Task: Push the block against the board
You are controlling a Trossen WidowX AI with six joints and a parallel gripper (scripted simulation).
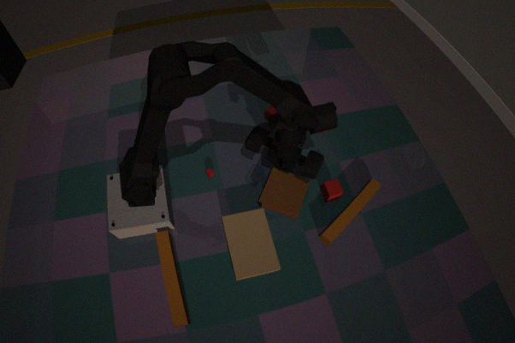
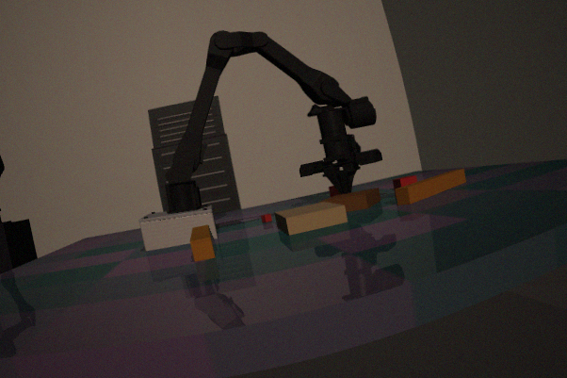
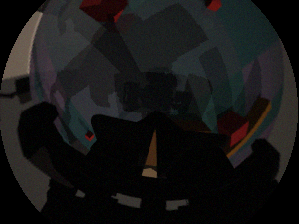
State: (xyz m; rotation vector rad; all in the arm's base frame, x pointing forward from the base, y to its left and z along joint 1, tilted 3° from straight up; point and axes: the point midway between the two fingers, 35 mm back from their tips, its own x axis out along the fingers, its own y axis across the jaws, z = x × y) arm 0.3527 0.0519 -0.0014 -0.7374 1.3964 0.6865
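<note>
My gripper tip is now 70 mm to the left of the brown square block and 10 mm past it. From my gripper tip the other things lie so: tan board: 190 mm to the right, 110 mm behind.
</note>
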